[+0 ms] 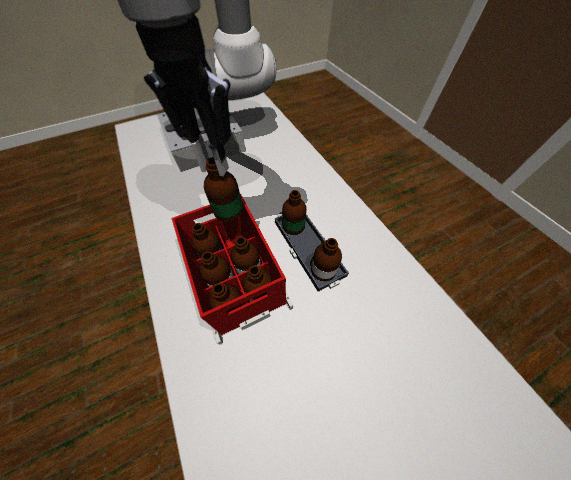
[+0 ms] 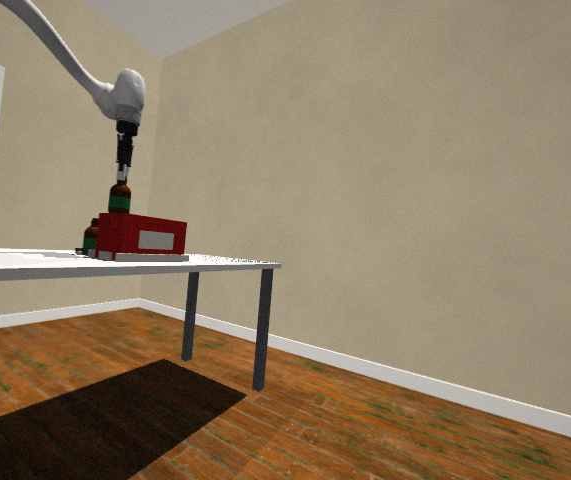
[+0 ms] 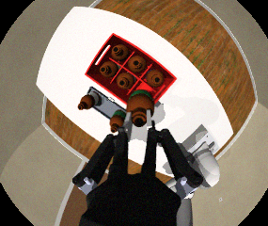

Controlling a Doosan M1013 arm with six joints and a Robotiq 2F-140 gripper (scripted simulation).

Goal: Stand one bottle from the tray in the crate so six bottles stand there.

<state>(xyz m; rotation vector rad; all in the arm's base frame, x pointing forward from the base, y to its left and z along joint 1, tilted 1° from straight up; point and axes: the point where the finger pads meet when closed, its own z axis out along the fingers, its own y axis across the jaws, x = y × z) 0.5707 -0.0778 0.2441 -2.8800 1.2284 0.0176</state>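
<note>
Now: the bottle 9 cm below my hand. Round my hand: red crate: 9 cm ahead, 5 cm to the right, 26 cm below; dark tray: 10 cm ahead, 19 cm to the left, 33 cm below.
</note>
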